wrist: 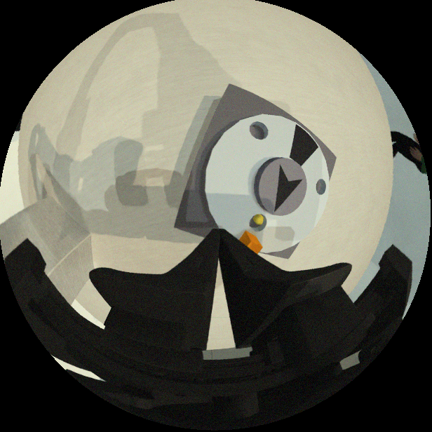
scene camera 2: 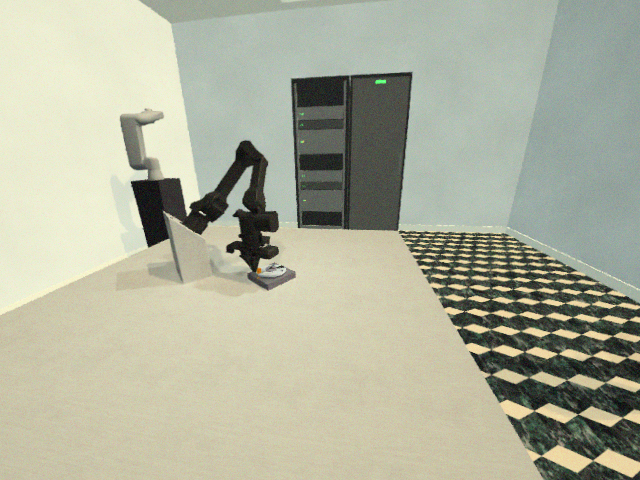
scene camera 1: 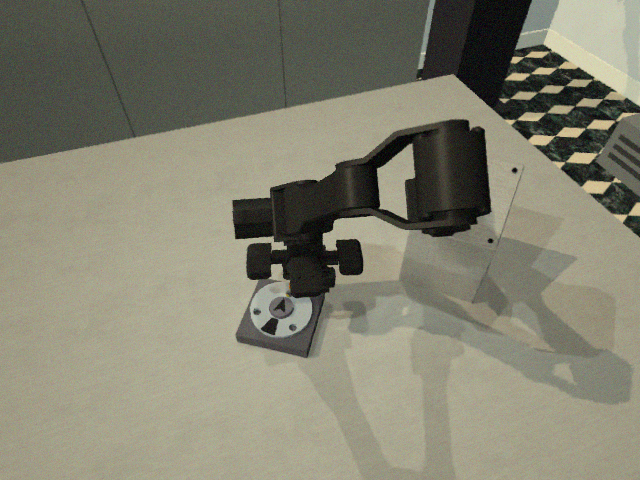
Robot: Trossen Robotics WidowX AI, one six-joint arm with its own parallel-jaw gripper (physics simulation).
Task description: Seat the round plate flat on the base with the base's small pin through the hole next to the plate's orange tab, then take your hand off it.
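Places are measured from the arm's base along level axes (x ahead, y left, z up), in centimetres.
Where they show: gripper, fingertip midpoint: (scene camera 2: 255, 271); arm's base, link origin: (scene camera 2: 190, 229).
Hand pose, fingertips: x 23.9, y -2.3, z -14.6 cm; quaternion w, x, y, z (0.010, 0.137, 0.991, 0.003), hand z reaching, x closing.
Observation:
Each offset is from my fingertips to the top centre of the thing.
The grey square base @(dz +0.5, dx +5.2, dy +2.5 cm) (scene camera 1: 299, 344) (scene camera 2: 269, 283) (wrist: 235, 102) lies on the table. The white round plate @(dz +1.8, dx +5.2, dy +2.5 cm) (scene camera 1: 305, 316) (scene camera 2: 265, 274) (wrist: 230, 170) lies on it around the raised hub with a black arrow (wrist: 285, 187). It looks about flat; whether it is fully down I cannot tell. In the wrist view the yellow pin tip (wrist: 258, 219) shows in the hole beside the orange tab @(dz +1.8, dx +2.0, dy -0.8 cm) (wrist: 251, 243) (scene camera 2: 258, 270). My gripper (wrist: 217, 234) (scene camera 2: 255, 269) is shut and empty, its tips close beside the tab at the base's edge; contact is unclear. In scene camera 1 the gripper body hides the tips.
A pale slanted block (scene camera 1: 444, 268) (scene camera 2: 188, 253) stands on the table by the arm's mount. The table's right edge borders a checkered floor (scene camera 2: 491, 310). A grey robot arm on a black pedestal (scene camera 2: 155, 206) and a dark server cabinet (scene camera 2: 379, 155) stand beyond the table.

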